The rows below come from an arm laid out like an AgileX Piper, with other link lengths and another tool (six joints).
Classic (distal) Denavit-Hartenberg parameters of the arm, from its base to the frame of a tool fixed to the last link. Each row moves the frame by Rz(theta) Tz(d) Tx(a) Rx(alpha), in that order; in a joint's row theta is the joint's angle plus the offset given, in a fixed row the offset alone. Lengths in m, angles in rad.
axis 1: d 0.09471, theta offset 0, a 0, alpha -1.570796
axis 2: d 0, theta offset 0.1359, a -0.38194, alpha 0
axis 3: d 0, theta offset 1.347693, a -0.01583, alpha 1.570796
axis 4: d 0.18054, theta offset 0, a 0, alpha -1.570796
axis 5: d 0, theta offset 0, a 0, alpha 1.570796
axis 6: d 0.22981, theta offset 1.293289, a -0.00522, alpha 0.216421
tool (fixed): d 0.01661, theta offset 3.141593, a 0, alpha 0
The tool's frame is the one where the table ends.
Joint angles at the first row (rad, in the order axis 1, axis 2, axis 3, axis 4, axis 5, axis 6):
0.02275, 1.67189, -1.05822, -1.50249, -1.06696, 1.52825
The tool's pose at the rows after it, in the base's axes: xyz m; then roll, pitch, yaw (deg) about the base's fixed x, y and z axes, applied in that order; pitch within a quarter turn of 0, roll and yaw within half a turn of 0:
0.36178 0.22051 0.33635 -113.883 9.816 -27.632
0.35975 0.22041 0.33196 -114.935 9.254 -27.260
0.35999 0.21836 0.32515 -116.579 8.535 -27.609
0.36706 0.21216 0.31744 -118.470 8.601 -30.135
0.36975 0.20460 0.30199 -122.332 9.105 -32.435
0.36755 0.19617 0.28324 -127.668 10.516 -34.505
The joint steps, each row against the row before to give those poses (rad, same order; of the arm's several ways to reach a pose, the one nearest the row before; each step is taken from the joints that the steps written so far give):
-0.00002, 0.00000, -0.00002, -0.00694, 0.00003, 0.00002
0.00003, 0.00000, 0.00004, -0.02256, 0.00213, -0.00005
-0.00002, 0.00000, -0.00003, -0.02715, 0.01699, 0.00256
0.00000, -0.00001, -0.00001, -0.01470, 0.04783, 0.02016
0.00002, 0.00000, 0.00003, -0.05995, 0.05012, 0.05428
-0.00001, 0.00000, -0.01019, -0.10859, 0.03812, 0.10947

